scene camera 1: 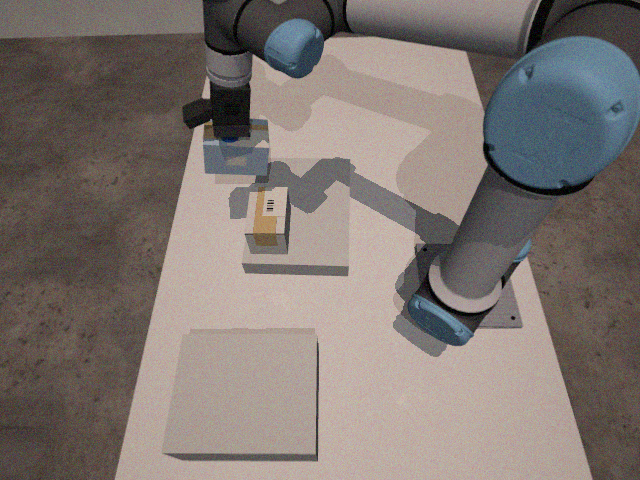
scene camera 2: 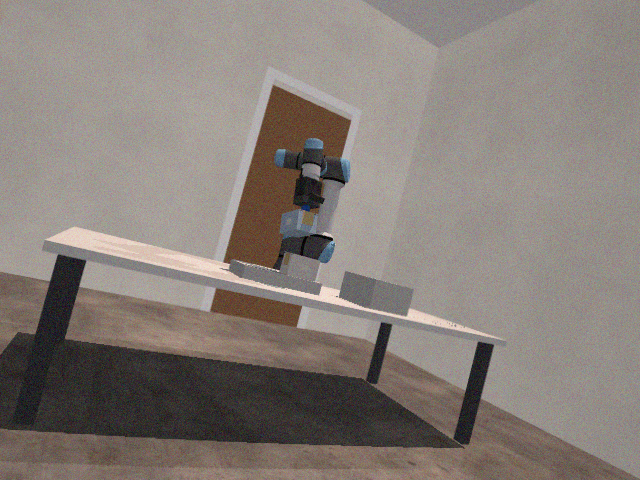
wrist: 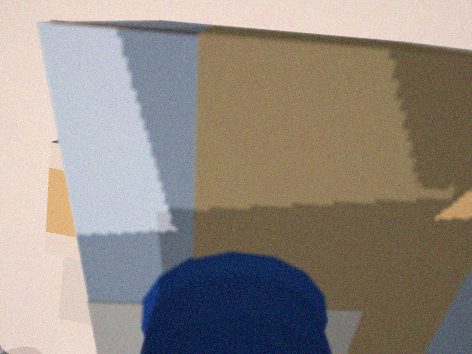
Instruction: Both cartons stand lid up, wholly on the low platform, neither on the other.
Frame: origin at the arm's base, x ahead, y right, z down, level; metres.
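Where they show: hand, its tool point: (scene camera 1: 229, 141) (scene camera 2: 304, 217) (wrist: 231, 274).
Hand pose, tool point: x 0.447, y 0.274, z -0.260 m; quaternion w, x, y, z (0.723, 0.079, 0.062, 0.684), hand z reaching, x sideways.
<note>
Things, the pixels of their top centre, and the offset from my tool point. Level surfaces: height alone.
- blue carton, centre of its top: (scene camera 1: 231, 127) (scene camera 2: 302, 210) dx -0.009, dy +0.015, dz -0.023 m
- low platform, centre of its top: (scene camera 1: 300, 207) (scene camera 2: 275, 270) dx -0.123, dy -0.011, dz +0.229 m
- white carton, centre of its top: (scene camera 1: 266, 209) (scene camera 2: 302, 256) dx -0.048, dy -0.069, dz +0.143 m
- taller grey block, centre of its top: (scene camera 1: 244, 389) (scene camera 2: 378, 279) dx +0.030, dy -0.438, dz +0.157 m
- table, height of its surface: dz +0.277 m
My suction gripper (scene camera 1: 229, 138) (scene camera 2: 306, 208) (wrist: 235, 305) is on the lid of the blue carton (scene camera 1: 235, 160) (scene camera 2: 293, 223) (wrist: 100, 125), which hangs lid up in the air. In scene camera 1 it shows beyond the far left part of the low platform (scene camera 1: 320, 227) (scene camera 2: 279, 279). The white carton (scene camera 1: 267, 222) (scene camera 2: 302, 267) stands lid up on the low platform, close to its left edge in scene camera 1. Its tan tape strip shows past the blue carton in the wrist view. The contact under the cup is hidden.
A taller grey block (scene camera 1: 248, 392) (scene camera 2: 356, 290) stands on the table (scene camera 1: 372, 392), nearer in scene camera 1 and right of the low platform in scene camera 2. The arm's base plate (scene camera 1: 504, 310) is on the right side of the table in scene camera 1.
</note>
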